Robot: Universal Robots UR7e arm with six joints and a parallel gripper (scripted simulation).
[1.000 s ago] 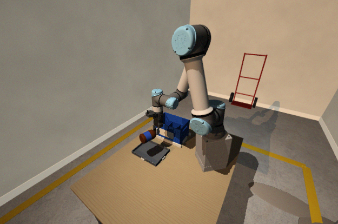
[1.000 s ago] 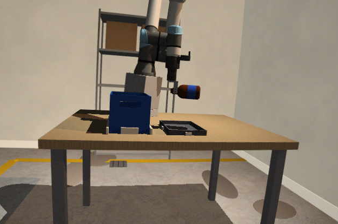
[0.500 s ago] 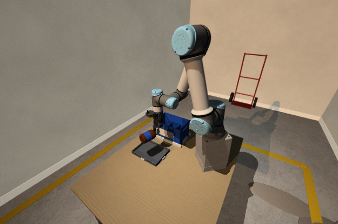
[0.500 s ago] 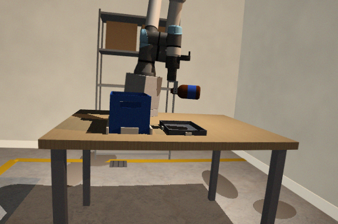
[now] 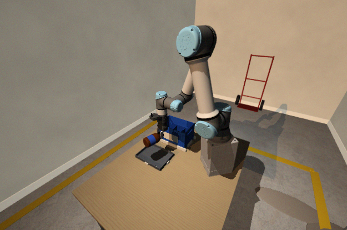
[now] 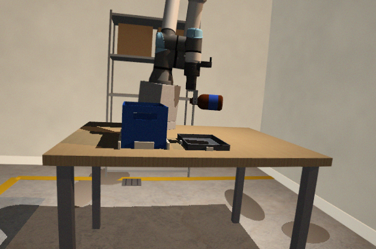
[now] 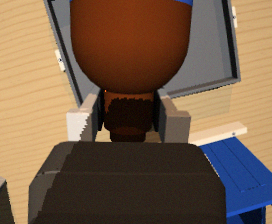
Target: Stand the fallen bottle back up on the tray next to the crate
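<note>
Now: the brown bottle 5 cm to the left of my hand, 1 cm below it and 1 cm ahead of it. Round my hand: tray 19 cm below, 4 cm to the left, 3 cm ahead; blue crate 24 cm to the right, 12 cm below, 2 cm ahead.
</note>
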